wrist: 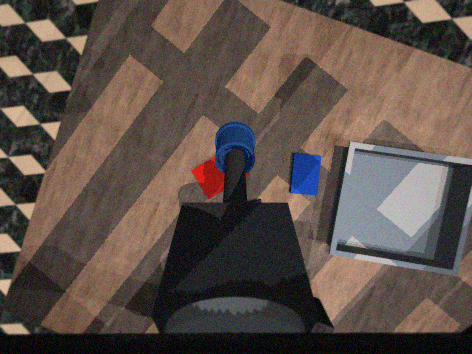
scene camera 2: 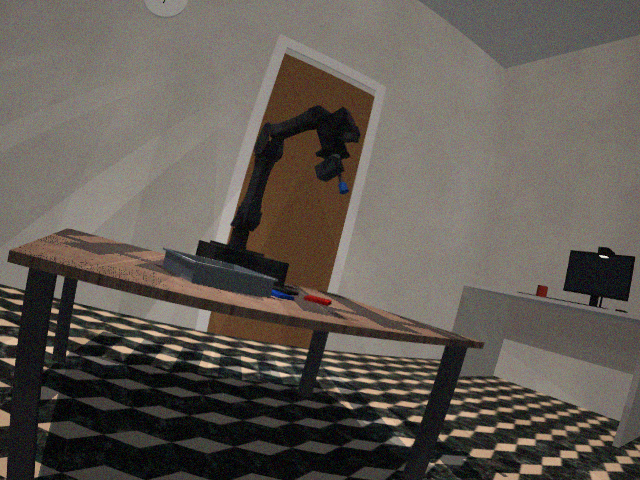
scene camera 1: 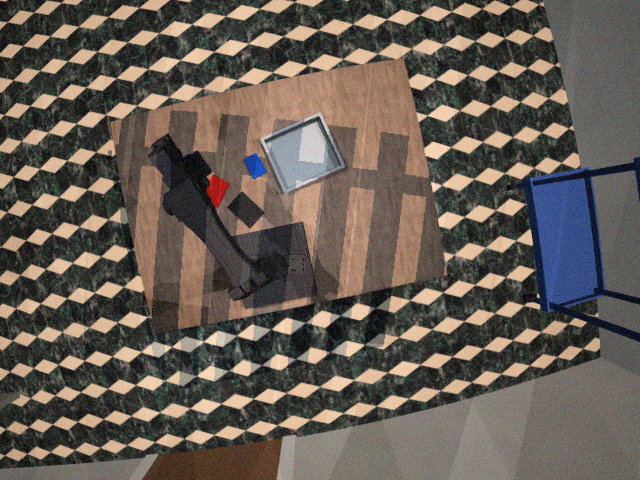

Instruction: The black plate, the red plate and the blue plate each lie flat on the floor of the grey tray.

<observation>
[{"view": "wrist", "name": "suction cup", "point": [233,133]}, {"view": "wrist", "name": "red plate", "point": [211,179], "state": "on the table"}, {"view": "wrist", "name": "blue plate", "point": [306,168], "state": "on the table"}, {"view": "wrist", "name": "grey tray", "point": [393,206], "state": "on the table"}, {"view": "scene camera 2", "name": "suction cup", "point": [331,167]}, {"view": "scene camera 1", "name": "grey tray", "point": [300,153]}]
</observation>
